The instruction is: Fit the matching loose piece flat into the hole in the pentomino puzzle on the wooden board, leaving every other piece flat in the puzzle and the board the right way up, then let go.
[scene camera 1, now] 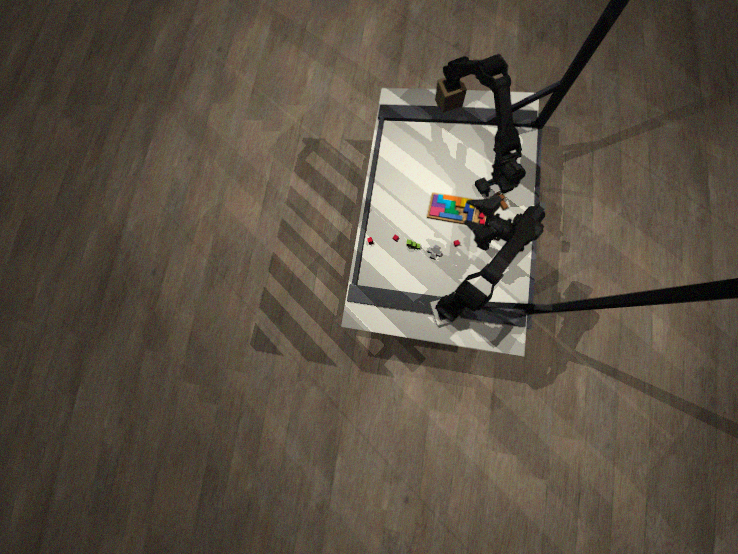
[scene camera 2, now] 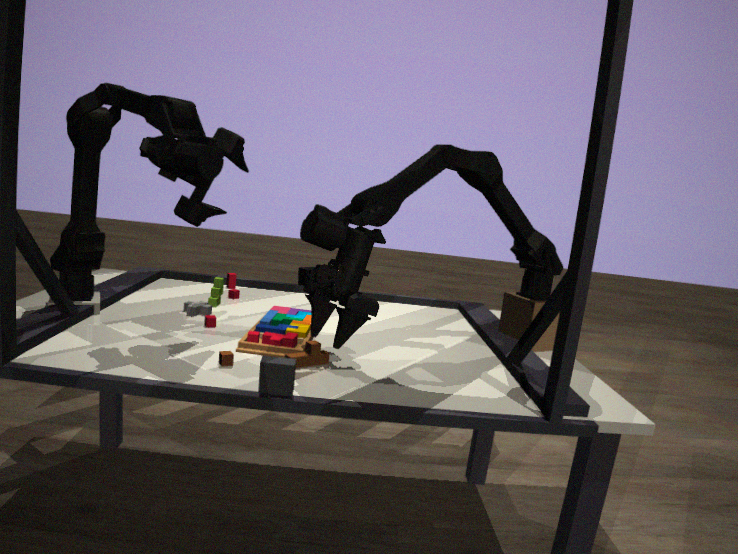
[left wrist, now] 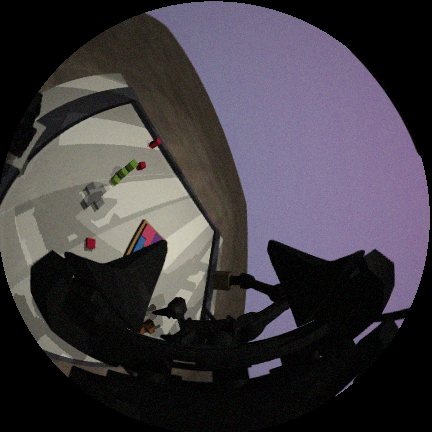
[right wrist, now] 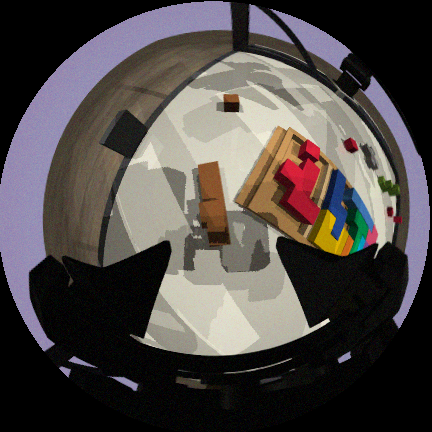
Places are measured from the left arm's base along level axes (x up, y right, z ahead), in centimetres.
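Pixels of known places: left gripper, between the fingertips: (scene camera 1: 465, 211) (scene camera 2: 236, 191) (left wrist: 218, 245); right gripper, between the fingertips: (scene camera 1: 497, 192) (scene camera 2: 324, 342) (left wrist: 155, 324) (right wrist: 224, 244); left arm's base, origin of its link: (scene camera 1: 445, 310) (scene camera 2: 75, 297); right arm's base, origin of its link: (scene camera 1: 451, 84) (scene camera 2: 535, 297) (left wrist: 230, 280).
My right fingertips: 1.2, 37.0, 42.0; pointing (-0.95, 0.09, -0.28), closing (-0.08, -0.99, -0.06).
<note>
For each thing: its middle in the pictures, then the offset to it from my right fingertips, as dx, dy, dz. "*": a spot on its surface instead.
- wooden board, middle of its body: (right wrist: 339, 221) (scene camera 2: 283, 331) (left wrist: 137, 272) (scene camera 1: 461, 210) -2.9, -16.2, -2.0
- raised-looking red piece, middle of its body: (right wrist: 300, 185) (scene camera 2: 278, 340) -2.1, -8.1, -5.8
- long brown piece, middle of its body: (right wrist: 213, 202) (scene camera 2: 307, 353) (left wrist: 144, 329) (scene camera 1: 501, 200) -1.6, +1.1, -3.4
- grey cross, a spot on its surface: (scene camera 2: 197, 308) (left wrist: 90, 203) * -2.1, -31.2, -17.1
- green piece, middle of its body: (scene camera 2: 216, 291) (left wrist: 123, 171) (scene camera 1: 413, 244) -0.6, -41.1, -11.1
- brown block, middle of its body: (right wrist: 230, 102) (scene camera 2: 226, 358) -2.6, -0.7, -17.3
- dark box, middle of its body: (scene camera 2: 277, 375) (right wrist: 123, 133) -0.5, +13.4, -12.8
The wooden board (scene camera 1: 447, 221) (left wrist: 135, 237) (right wrist: 255, 172) bears a coloured pentomino puzzle. At its near end in scene camera 2, a raised-looking red piece (scene camera 2: 280, 338) (right wrist: 300, 182) and a small red block (right wrist: 310, 150) sit in a wooden recess; I cannot tell the hole's outline. A long brown piece (scene camera 1: 503, 200) (scene camera 2: 312, 356) (right wrist: 212, 200) lies beside that end. A grey cross (scene camera 2: 197, 308) (left wrist: 93, 195) and a green piece (scene camera 2: 215, 292) (left wrist: 125, 172) lie apart. My right gripper (scene camera 2: 326, 339) (right wrist: 224, 244) is open, low beside the board near the brown piece. My left gripper (scene camera 2: 236, 190) (left wrist: 218, 245) is open, high above the table.
A small red block (scene camera 1: 456, 243) (scene camera 2: 210, 321) lies beside the board, and two red blocks (scene camera 1: 395, 237) (scene camera 1: 370, 240) lie farther off. A brown block (scene camera 2: 225, 358) (right wrist: 231, 103) lies near the front edge in scene camera 2. A dark box (scene camera 2: 277, 376) is at that edge.
</note>
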